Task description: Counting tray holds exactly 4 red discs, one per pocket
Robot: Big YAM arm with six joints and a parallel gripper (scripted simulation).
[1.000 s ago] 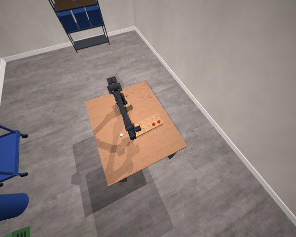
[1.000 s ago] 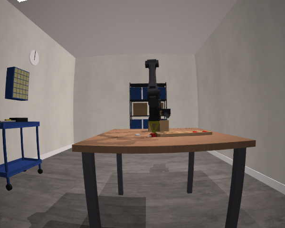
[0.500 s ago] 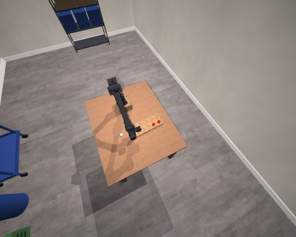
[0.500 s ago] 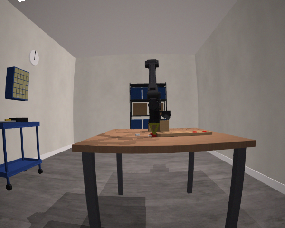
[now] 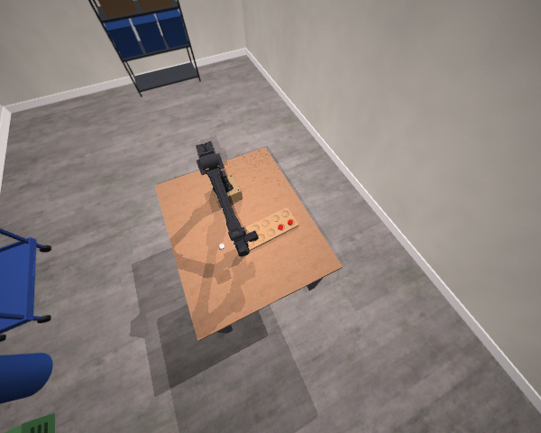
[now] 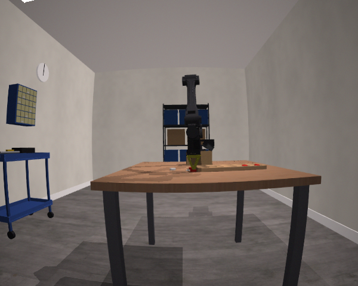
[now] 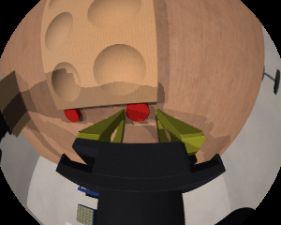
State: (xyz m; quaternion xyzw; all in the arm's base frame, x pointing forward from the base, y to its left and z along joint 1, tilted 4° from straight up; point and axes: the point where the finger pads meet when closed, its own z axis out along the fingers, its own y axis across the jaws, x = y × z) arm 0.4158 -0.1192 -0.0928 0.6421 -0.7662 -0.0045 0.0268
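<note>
The white piece is 50 mm behind my hand, 20 mm to the right of it and 20 mm below it. Round my hand: white disc 100 mm behind, 90 mm to the right, 20 mm below; wooden counting tray 30 mm behind, 210 mm to the left, 10 mm below.
</note>
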